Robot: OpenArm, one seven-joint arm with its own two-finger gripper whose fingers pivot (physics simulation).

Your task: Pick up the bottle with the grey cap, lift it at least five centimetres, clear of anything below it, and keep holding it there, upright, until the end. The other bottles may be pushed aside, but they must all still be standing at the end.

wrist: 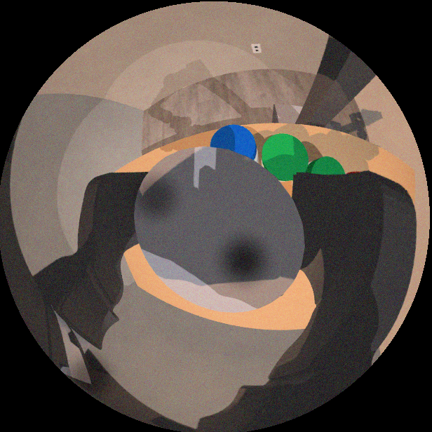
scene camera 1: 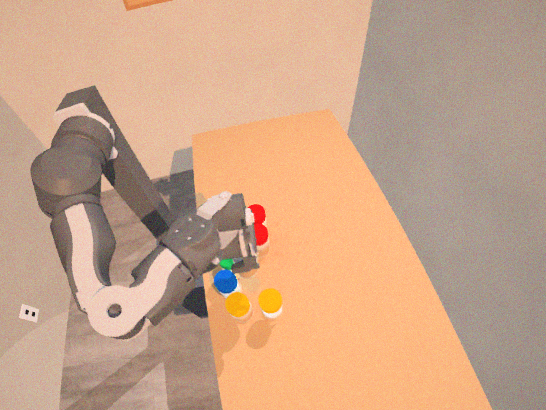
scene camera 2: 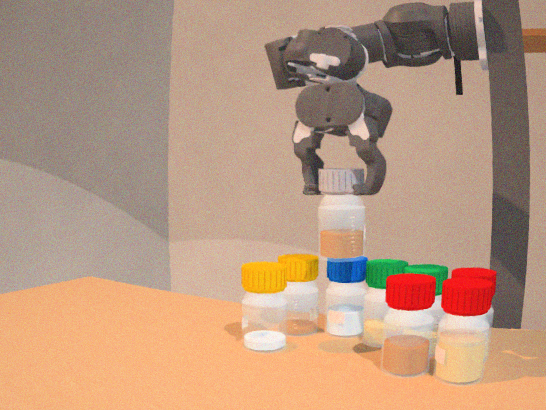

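Observation:
The bottle with the grey cap (scene camera 2: 341, 215) (wrist: 220, 225) hangs upright in the air, with its orange-brown contents level. My gripper (scene camera 2: 342, 189) (wrist: 226, 227) is shut on its cap, one finger on each side. In scene camera 2 the bottle's bottom shows at the height of the blue cap behind it, well above the table. In scene camera 1 the arm hides the held bottle.
Other bottles stand on the table (scene camera 1: 320, 175) (scene camera 2: 125, 340): two yellow-capped (scene camera 2: 264, 305) (scene camera 2: 299, 295), one blue-capped (scene camera 2: 346, 305), two green-capped (scene camera 2: 386, 275) (scene camera 2: 427, 277), and three red-capped (scene camera 2: 410, 325) (scene camera 2: 462, 330) (scene camera 2: 475, 276). The red-capped ones stand at the right in scene camera 2.

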